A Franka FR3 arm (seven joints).
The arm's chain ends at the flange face. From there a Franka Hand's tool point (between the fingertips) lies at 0.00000 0.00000 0.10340 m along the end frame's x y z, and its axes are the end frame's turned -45 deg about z.
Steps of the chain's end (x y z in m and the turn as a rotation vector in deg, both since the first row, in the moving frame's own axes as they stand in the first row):
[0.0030, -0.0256, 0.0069, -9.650, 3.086, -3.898]
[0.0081, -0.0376, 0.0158, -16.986, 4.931, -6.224]
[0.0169, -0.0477, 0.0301, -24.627, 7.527, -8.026]
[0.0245, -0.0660, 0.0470, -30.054, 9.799, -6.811]
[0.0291, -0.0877, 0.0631, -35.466, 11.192, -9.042]
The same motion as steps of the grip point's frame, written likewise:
[0.0124, 0.0005, 0.0053, -9.006, -4.641, -3.898]
[0.0187, 0.0074, 0.0109, -15.498, -8.524, -6.224]
[0.0275, 0.0193, 0.0198, -22.736, -12.092, -8.026]
[0.0424, 0.0204, 0.0317, -28.180, -14.322, -6.811]
[0.0584, 0.0161, 0.0421, -32.992, -17.164, -9.042]

